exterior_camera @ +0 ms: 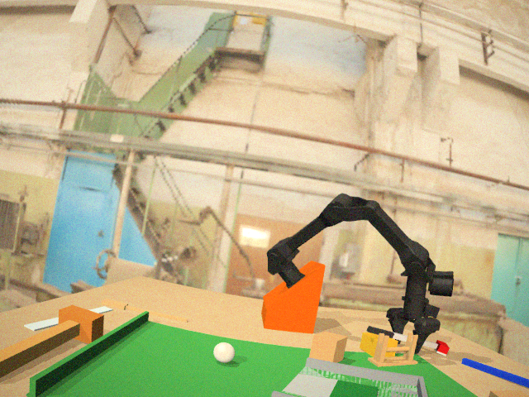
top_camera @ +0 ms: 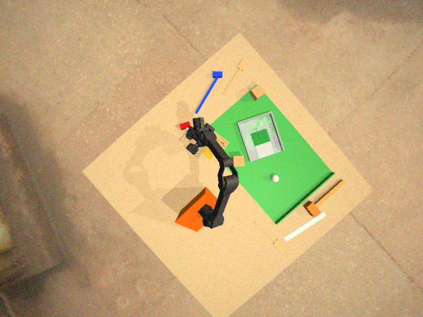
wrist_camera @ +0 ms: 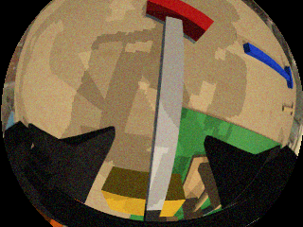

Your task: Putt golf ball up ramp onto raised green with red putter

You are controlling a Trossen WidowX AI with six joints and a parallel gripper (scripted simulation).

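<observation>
The yellow block is 90 mm to the right of my gripper tip and 10 mm above it. Round my gripper tip: green mat (230 mm ahead, 340 mm to the right, 10 mm below); then blue putter (230 mm ahead, 180 mm to the left); then small wooden rack (80 mm ahead, 80 mm to the right, 20 mm above).
</observation>
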